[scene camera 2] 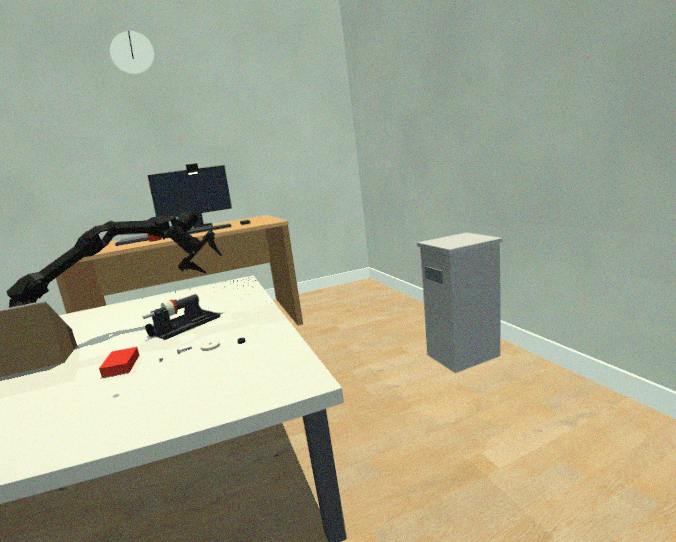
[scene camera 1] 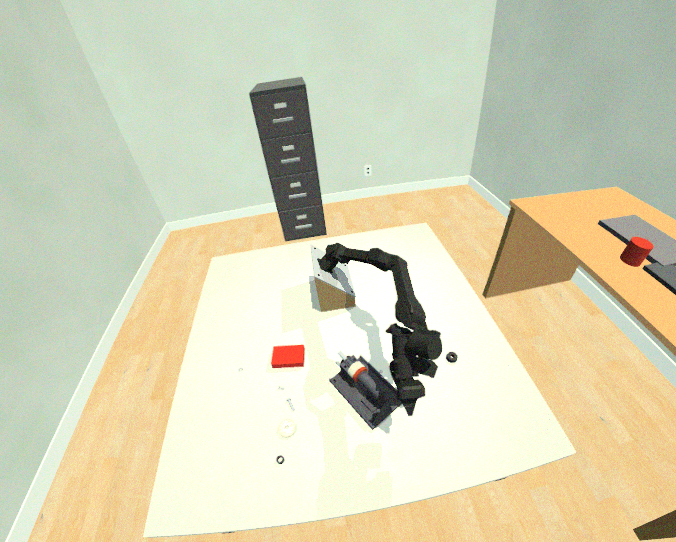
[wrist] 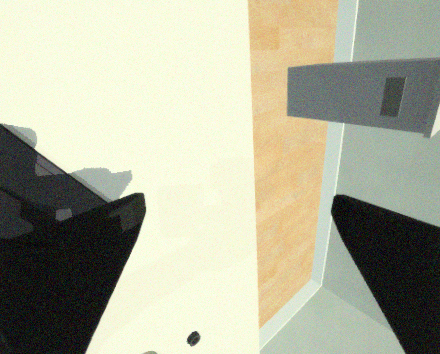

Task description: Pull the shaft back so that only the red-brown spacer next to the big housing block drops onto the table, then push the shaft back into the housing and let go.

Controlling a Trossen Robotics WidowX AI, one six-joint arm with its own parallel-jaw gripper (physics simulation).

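Places are measured from the arm's base along level axes (x down, y right, z back), in millimetres.
Pixels of known places: gripper, fingertip midpoint: [scene camera 2: 214, 264] [scene camera 1: 406, 406] [wrist: 238, 202]; arm's base at its link origin: [scene camera 2: 20, 316] [scene camera 1: 324, 265].
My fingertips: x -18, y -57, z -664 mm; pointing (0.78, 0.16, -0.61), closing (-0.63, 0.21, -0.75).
Observation:
For each thing: its middle in the pictures, then the offset to it from my fingertips. "*": a spot on its surface instead.
- cream spacer at a spot on its surface: [scene camera 1: 354, 366] [scene camera 2: 165, 302] * dx +82, dy +82, dz +209 mm
- silver shaft at a spot on its surface: [scene camera 1: 341, 357] [scene camera 2: 149, 315] * dx +107, dy +110, dz +272 mm
- red box at the middle of its body: [scene camera 2: 120, 361] [scene camera 1: 288, 356] dx +173, dy +295, dz +384 mm
- bolt at the middle of its body: [scene camera 2: 184, 349] [scene camera 1: 291, 404] dx +183, dy +321, dz +195 mm
- cream disc at the middle of its body: [scene camera 2: 210, 345] [scene camera 1: 287, 428] dx +184, dy +349, dz +119 mm
- small black ring at the middle of its body: [wrist: 194, 338] [scene camera 2: 241, 340] [scene camera 1: 280, 459] dx +183, dy +386, dz +28 mm
The dark fixture base [scene camera 1: 350, 394] [scene camera 2: 189, 325] [wrist: 52, 182] sits on the white table. On it, a red-brown spacer [scene camera 1: 358, 373] [scene camera 2: 173, 306] is around the shaft, against the big dark housing block [scene camera 1: 369, 387] [scene camera 2: 191, 305]. A cream spacer [scene camera 1: 354, 366] [scene camera 2: 166, 307] is on its other side. The silver shaft [scene camera 1: 340, 357] [scene camera 2: 148, 316] sticks out at the end away from the housing. My gripper [scene camera 1: 422, 394] [scene camera 2: 211, 262] [wrist: 238, 202] is open and empty, raised above the table beyond the housing end. In the wrist view, my left finger covers part of the base.
A red box [scene camera 1: 288, 356] [scene camera 2: 119, 362], a bolt [scene camera 1: 290, 404] [scene camera 2: 184, 350], a cream disc [scene camera 1: 287, 427] [scene camera 2: 209, 345] and a small black ring [scene camera 1: 279, 459] [scene camera 2: 241, 340] lie beside the fixture. Another black ring [scene camera 1: 451, 356] lies beyond the arm. A wedge-shaped block [scene camera 1: 334, 298] [scene camera 2: 33, 338] stands near the arm's base.

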